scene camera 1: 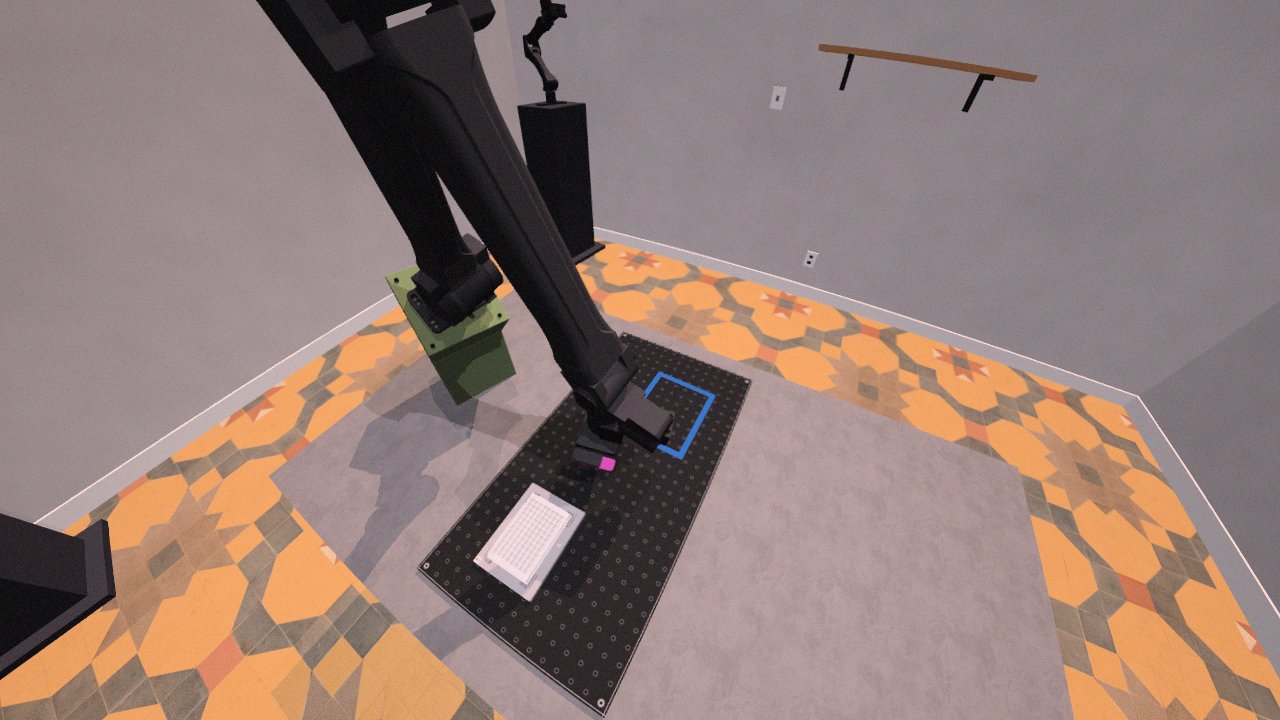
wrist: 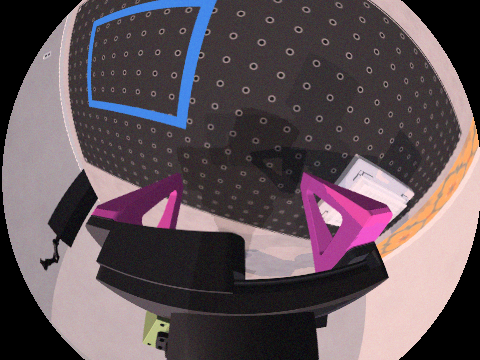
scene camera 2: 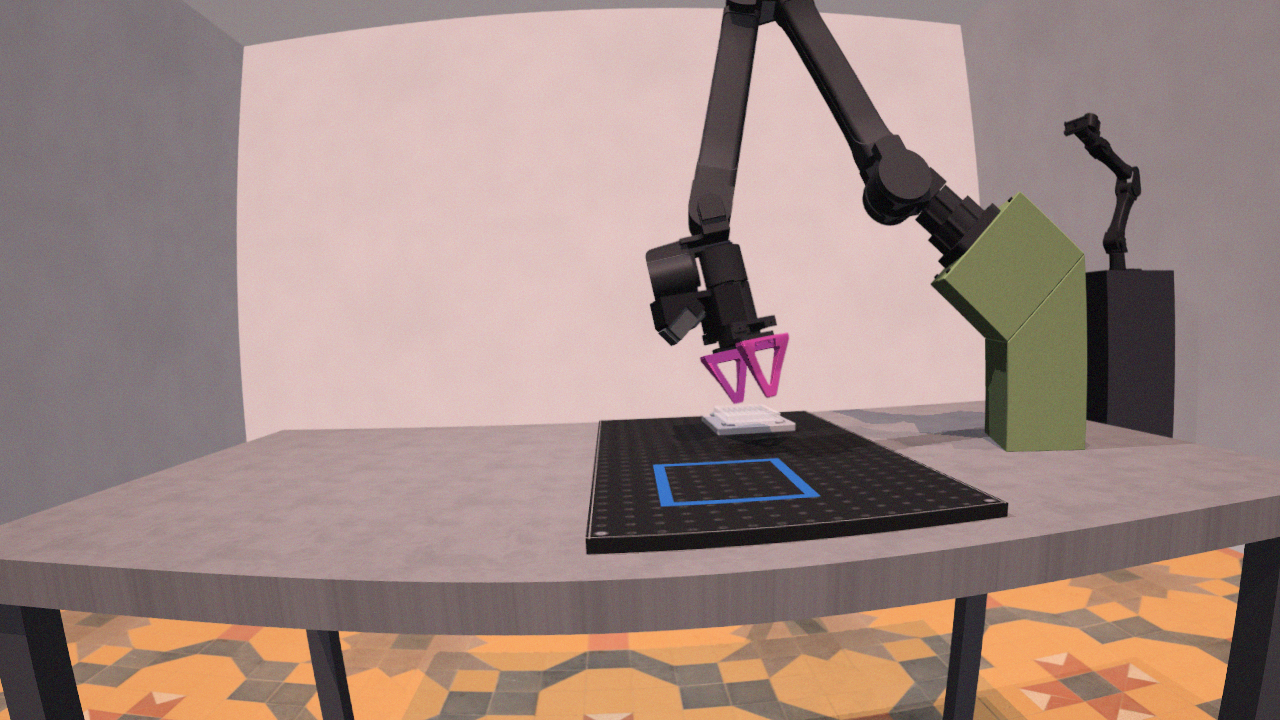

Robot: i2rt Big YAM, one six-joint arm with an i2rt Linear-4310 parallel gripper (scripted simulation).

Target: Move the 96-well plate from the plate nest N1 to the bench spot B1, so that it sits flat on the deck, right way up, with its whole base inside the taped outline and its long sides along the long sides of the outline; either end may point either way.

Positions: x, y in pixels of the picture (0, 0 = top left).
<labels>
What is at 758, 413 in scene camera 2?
A white 96-well plate.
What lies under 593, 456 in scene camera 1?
The gripper.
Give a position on a grey plate nest N1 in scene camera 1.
508, 579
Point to a white 96-well plate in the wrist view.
At 396, 203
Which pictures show the gripper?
Scene camera 1, the wrist view and scene camera 2: all of them.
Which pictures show the white 96-well plate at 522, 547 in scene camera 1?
Scene camera 1, the wrist view and scene camera 2: all of them.
</labels>
